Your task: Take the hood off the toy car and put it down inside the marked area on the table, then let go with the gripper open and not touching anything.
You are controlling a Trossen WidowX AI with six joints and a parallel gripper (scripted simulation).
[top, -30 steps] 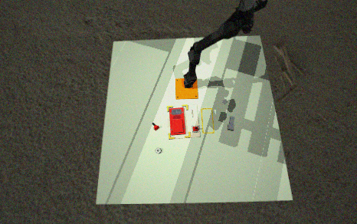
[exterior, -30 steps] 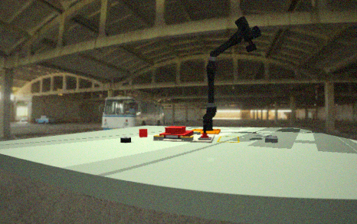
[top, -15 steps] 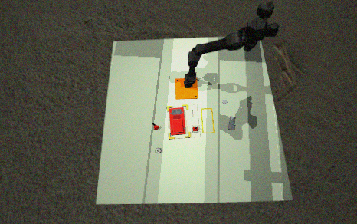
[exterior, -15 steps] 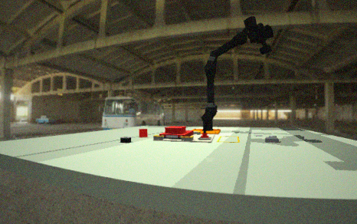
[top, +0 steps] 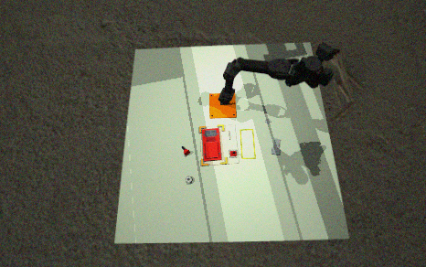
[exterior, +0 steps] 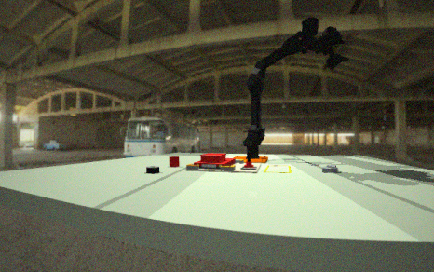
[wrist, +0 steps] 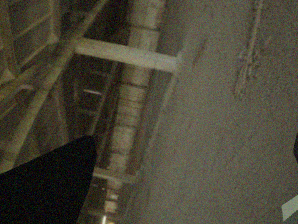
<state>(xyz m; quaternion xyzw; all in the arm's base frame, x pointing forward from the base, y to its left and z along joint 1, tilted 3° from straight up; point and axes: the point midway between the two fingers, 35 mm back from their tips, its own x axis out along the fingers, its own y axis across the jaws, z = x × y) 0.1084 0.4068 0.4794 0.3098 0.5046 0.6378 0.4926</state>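
My gripper tip is now 550 mm to the left of the hood, 450 mm above it and 210 mm short of it. Round my gripper tip: wheel 710 mm to the right, 480 mm below, 360 mm ahead.
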